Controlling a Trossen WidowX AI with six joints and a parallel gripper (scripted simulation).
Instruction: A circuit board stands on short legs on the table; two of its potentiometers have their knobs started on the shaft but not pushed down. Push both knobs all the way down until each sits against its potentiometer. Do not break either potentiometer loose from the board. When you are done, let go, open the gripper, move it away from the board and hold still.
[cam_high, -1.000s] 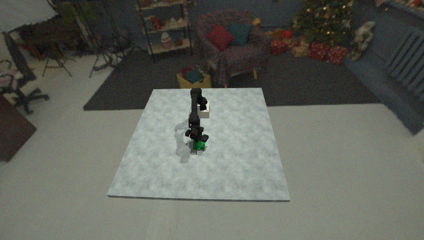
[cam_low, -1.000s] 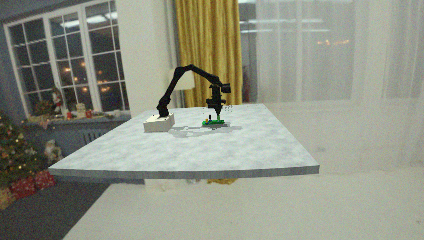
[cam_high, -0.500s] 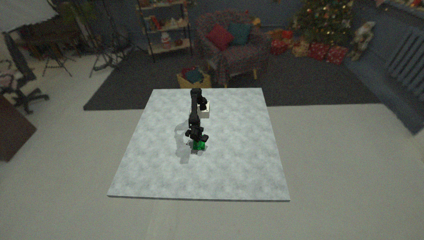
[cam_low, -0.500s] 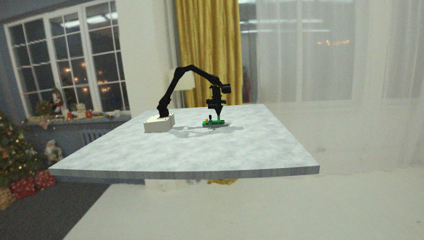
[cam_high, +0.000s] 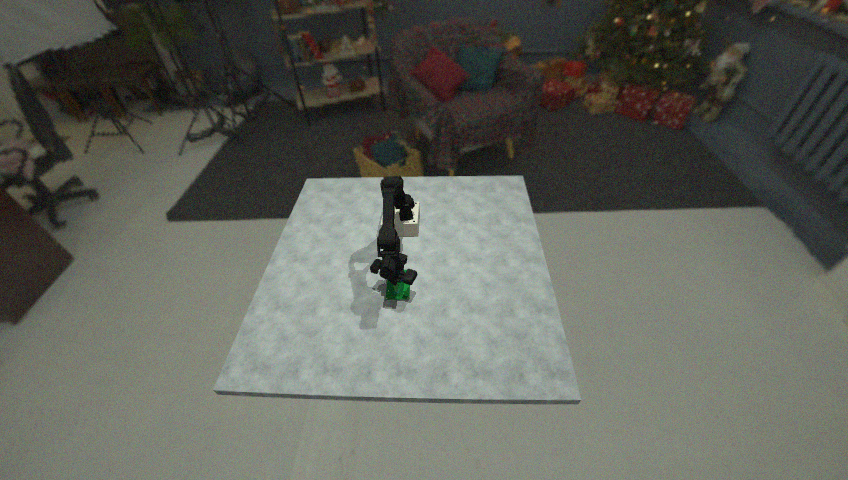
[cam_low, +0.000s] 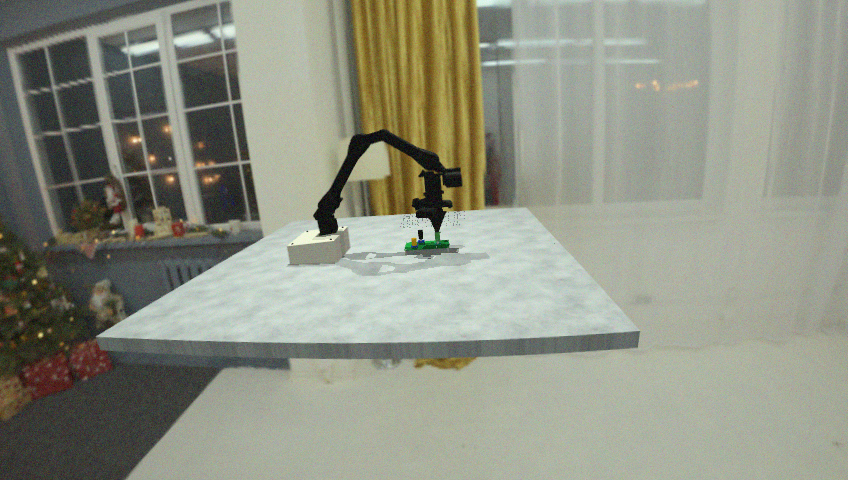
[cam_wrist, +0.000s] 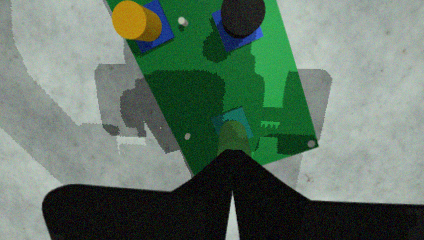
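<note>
Now: the green knob 10 mm below my gripper tip.
</note>
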